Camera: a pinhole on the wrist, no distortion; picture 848 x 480 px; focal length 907.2 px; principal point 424.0 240.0 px. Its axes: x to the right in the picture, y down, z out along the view. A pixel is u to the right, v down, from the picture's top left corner.
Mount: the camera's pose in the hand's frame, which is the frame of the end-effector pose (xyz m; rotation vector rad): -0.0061 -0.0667 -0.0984 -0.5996 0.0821 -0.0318
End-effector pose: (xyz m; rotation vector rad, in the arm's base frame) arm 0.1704 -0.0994 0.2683 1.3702 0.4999 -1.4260
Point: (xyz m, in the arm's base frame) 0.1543 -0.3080 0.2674
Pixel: 591 86
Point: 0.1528 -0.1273 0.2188
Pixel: 763 29
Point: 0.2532 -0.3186 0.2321
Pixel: 740 343
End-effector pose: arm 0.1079 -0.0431 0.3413 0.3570 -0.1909 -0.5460
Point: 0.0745 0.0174 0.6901
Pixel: 296 159
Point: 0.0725 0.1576 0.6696
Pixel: 142 385
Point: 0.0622 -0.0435 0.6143
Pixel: 324 44
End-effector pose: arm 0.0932 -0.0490 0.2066 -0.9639 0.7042 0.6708
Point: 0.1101 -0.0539 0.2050
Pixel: 481 146
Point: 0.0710 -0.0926 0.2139
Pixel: 104 453
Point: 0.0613 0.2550 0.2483
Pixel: 373 129
